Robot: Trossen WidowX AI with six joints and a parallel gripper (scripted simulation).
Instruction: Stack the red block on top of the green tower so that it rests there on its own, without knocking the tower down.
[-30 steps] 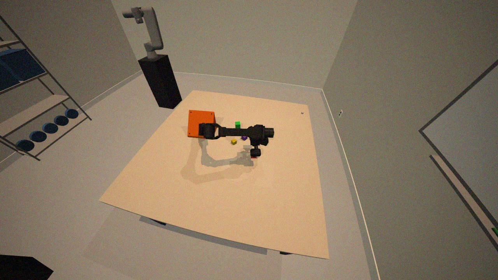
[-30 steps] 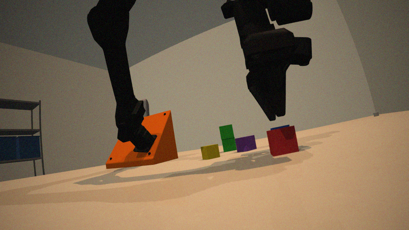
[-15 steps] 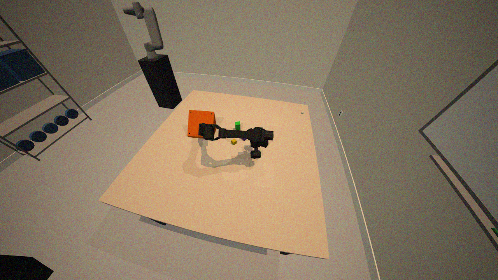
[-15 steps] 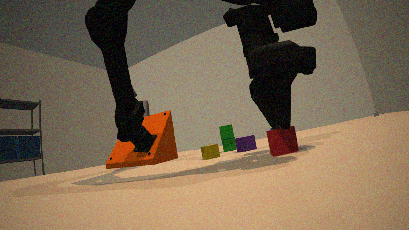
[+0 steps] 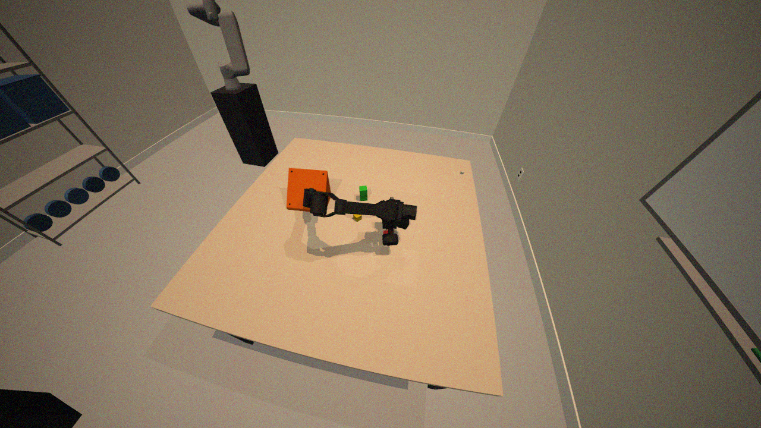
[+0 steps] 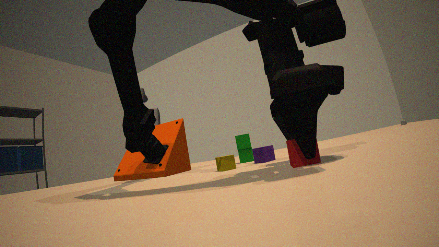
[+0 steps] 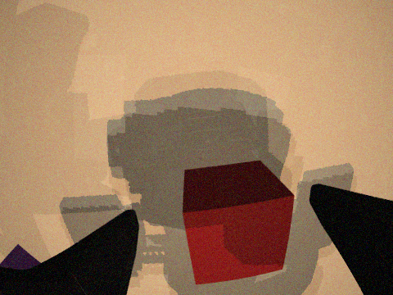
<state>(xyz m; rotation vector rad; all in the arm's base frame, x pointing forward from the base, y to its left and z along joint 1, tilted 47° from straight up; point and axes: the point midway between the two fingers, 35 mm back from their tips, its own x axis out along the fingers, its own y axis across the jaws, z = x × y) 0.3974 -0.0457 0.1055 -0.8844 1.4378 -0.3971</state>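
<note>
The purple block is 15 cm to the left of my gripper tip, 10 cm behind it and 1 cm above it. Round my gripper tip: blue block: 19 cm to the left, 2 cm behind, 1 cm above; red block: 1 cm above; yellow block: 17 cm behind, 8 cm to the left.
</note>
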